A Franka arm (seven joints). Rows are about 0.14 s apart.
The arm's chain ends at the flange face. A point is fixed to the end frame.
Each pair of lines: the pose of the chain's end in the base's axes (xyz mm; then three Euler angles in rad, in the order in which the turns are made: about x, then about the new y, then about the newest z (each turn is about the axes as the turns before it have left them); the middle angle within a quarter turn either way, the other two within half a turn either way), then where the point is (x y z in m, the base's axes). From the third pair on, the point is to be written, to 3 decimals.
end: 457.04 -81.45 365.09 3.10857 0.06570 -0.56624
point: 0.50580 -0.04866 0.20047
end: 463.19 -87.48 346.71 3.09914 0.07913 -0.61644
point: 0.51218 -0.05437 0.18222
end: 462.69 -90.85 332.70 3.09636 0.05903 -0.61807
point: 0.508 -0.058 0.167
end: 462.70 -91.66 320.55 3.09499 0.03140 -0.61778
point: 0.504 -0.059 0.154
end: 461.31 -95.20 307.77 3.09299 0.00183 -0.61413
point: 0.498 -0.063 0.140
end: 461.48 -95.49 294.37 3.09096 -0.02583 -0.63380
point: 0.492 -0.063 0.125
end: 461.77 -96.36 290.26 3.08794 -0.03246 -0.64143
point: 0.491 -0.064 0.121
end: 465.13 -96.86 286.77 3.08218 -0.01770 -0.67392
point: 0.496 -0.065 0.118
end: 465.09 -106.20 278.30 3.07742 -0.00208 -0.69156
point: 0.498 -0.074 0.110
